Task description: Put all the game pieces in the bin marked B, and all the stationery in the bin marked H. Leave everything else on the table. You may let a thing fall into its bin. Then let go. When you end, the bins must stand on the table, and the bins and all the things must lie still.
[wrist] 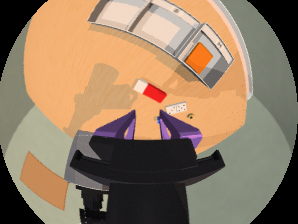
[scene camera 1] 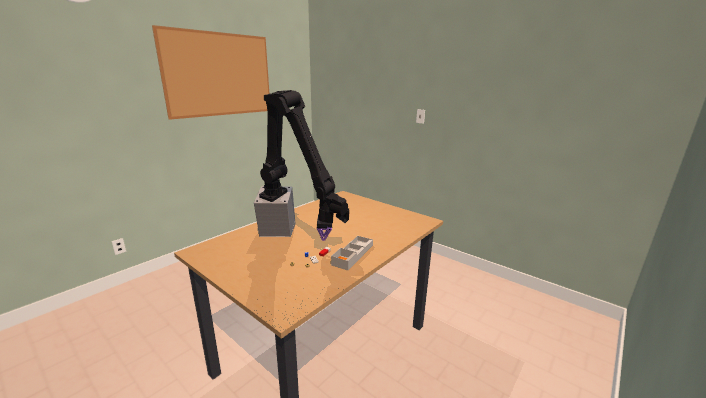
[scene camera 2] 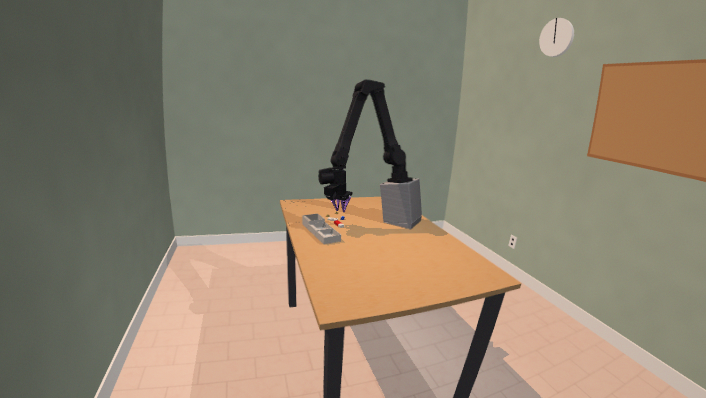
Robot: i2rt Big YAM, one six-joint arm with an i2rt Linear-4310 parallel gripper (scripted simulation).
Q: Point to a three-compartment bin tray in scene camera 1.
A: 353, 251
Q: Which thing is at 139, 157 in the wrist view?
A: The gripper.
